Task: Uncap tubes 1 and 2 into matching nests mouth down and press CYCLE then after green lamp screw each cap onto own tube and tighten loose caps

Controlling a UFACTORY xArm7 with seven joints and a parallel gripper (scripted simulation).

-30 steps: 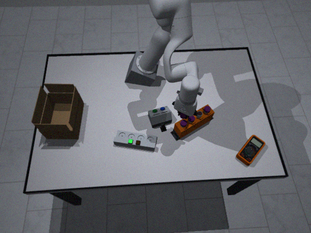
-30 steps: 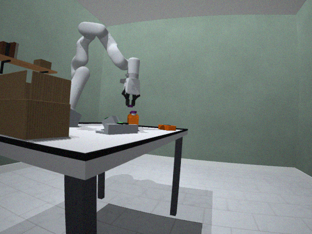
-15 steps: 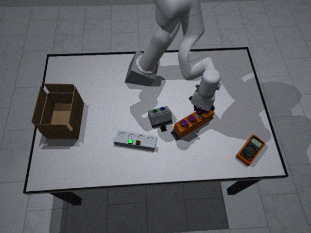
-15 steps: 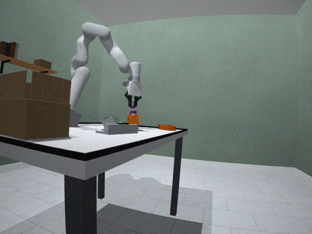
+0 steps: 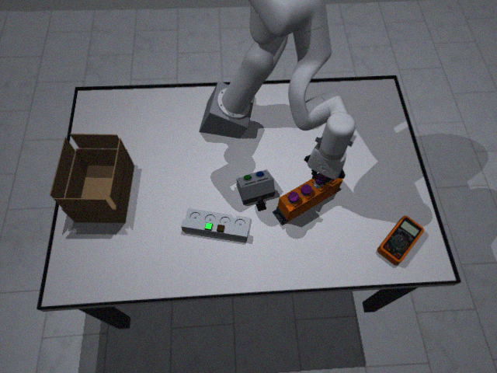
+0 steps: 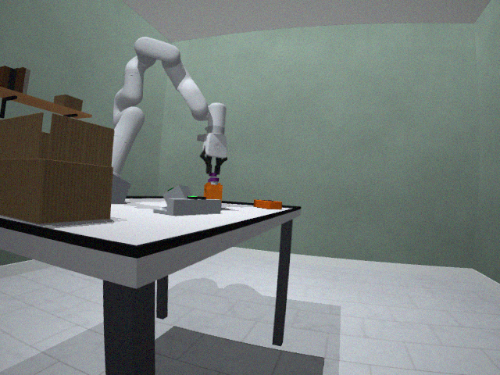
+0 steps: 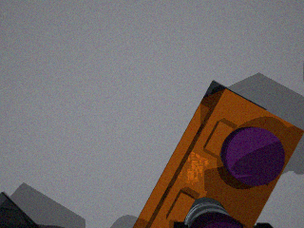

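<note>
My gripper is now 5 cm above the tube 1, 4 cm to the right of it and 3 cm past it. From my hand the other things lie so: blue key: 19 cm to the right, 10 cm below, 5 cm behind; then purple cap: 2 cm below; then grey key housing: 21 cm to the right, 11 cm below, 2 cm behind.
</note>
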